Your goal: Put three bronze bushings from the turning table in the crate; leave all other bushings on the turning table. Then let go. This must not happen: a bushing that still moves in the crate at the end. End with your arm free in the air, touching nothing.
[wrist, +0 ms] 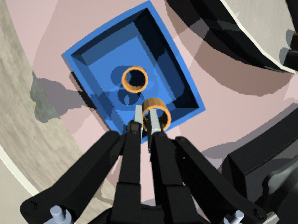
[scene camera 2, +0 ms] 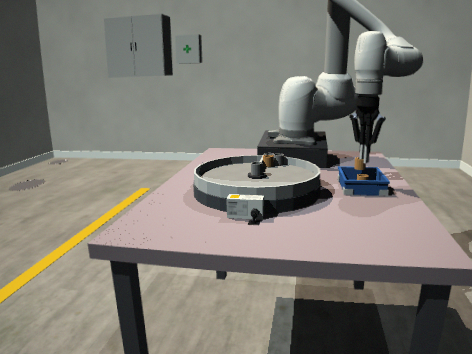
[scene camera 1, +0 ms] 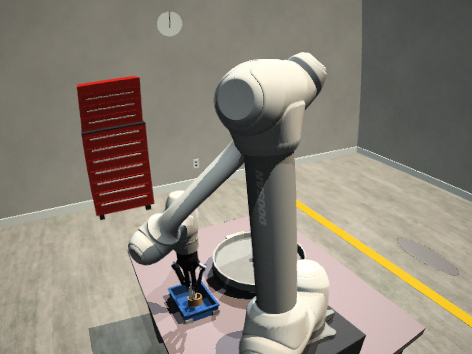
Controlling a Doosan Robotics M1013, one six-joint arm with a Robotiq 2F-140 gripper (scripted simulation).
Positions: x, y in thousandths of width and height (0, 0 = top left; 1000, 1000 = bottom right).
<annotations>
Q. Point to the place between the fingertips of my gripper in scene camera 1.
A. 410, 840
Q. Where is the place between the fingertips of my gripper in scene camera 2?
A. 770, 459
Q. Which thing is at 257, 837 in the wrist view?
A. My gripper.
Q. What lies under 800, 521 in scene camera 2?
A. A blue crate.
</annotations>
